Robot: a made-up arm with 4 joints.
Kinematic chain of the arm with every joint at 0, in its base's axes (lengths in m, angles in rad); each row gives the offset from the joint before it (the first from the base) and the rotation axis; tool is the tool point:
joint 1: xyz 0 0 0.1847 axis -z
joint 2: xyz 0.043 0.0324 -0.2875 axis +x
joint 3: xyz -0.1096 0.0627 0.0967 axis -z
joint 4: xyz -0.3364 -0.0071 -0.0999 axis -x
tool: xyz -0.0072 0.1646 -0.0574
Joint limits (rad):
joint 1: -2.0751..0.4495
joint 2: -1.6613..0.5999
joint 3: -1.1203..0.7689
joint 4: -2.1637..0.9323
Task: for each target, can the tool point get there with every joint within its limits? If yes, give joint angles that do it. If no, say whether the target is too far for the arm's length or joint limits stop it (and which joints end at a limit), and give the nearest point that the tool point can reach.
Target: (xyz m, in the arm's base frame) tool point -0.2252 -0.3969 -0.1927
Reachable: yes | joints -1.2844 -1.1492 -0.3182 -0.5183
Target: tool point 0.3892 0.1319 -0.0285
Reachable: no: joint limits stop it (at a limit: joint 1, joint 3, joint 4) | nearest point 0.3263 -0.0139 -0.0499 | short by 0.160 m
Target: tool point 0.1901 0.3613 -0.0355
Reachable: no: joint limits stop it (at a limit: joint 1, joint 3) | nearest point 0.0168 0.4888 -0.0284 | short by 0.215 m
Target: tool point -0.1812 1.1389 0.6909
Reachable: no: too far | nearest point -0.0698 0.4110 0.1560 | short by 0.910 m
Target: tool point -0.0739 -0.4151 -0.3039
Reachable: yes | joints -1.4676 -1.1382 -0.0779 0.1582
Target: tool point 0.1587 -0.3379 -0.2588
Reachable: yes | joints -1.7517 0.0459 -0.8388 0.6652
